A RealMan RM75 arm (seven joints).
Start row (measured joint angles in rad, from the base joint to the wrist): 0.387, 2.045, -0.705, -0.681, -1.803, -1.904, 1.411
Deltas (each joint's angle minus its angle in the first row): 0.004, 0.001, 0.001, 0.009, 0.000, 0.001, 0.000; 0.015, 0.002, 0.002, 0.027, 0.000, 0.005, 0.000; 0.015, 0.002, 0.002, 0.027, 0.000, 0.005, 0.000; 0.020, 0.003, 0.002, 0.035, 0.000, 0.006, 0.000; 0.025, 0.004, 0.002, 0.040, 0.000, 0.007, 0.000; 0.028, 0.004, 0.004, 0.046, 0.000, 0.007, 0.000; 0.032, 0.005, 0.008, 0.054, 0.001, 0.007, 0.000; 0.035, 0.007, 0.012, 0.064, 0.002, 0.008, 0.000; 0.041, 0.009, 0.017, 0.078, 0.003, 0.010, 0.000; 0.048, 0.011, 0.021, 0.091, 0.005, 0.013, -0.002; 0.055, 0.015, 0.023, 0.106, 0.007, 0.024, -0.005; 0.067, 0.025, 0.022, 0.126, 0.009, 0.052, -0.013; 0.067, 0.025, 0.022, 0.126, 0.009, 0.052, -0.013; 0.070, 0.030, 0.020, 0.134, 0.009, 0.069, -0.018; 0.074, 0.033, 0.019, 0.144, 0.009, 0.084, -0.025; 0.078, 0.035, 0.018, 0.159, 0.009, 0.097, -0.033; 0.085, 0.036, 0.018, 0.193, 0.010, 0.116, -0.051; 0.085, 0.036, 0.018, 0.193, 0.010, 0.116, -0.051
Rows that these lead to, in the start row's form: 0.391, 2.046, -0.704, -0.672, -1.803, -1.903, 1.411; 0.402, 2.047, -0.703, -0.654, -1.803, -1.899, 1.411; 0.402, 2.047, -0.703, -0.654, -1.803, -1.899, 1.411; 0.407, 2.048, -0.703, -0.646, -1.803, -1.898, 1.411; 0.412, 2.049, -0.703, -0.641, -1.803, -1.897, 1.411; 0.415, 2.049, -0.701, -0.635, -1.803, -1.897, 1.411; 0.419, 2.050, -0.697, -0.627, -1.802, -1.897, 1.411; 0.422, 2.052, -0.693, -0.617, -1.801, -1.896, 1.411; 0.428, 2.054, -0.688, -0.603, -1.800, -1.894, 1.411; 0.435, 2.056, -0.684, -0.590, -1.798, -1.891, 1.409; 0.442, 2.060, -0.682, -0.575, -1.796, -1.880, 1.406; 0.454, 2.070, -0.683, -0.555, -1.794, -1.852, 1.398; 0.454, 2.070, -0.683, -0.555, -1.794, -1.852, 1.398; 0.457, 2.075, -0.685, -0.547, -1.794, -1.835, 1.393; 0.461, 2.078, -0.686, -0.537, -1.794, -1.820, 1.386; 0.465, 2.080, -0.687, -0.522, -1.794, -1.807, 1.378; 0.472, 2.081, -0.687, -0.488, -1.793, -1.788, 1.360; 0.472, 2.081, -0.687, -0.488, -1.793, -1.788, 1.360
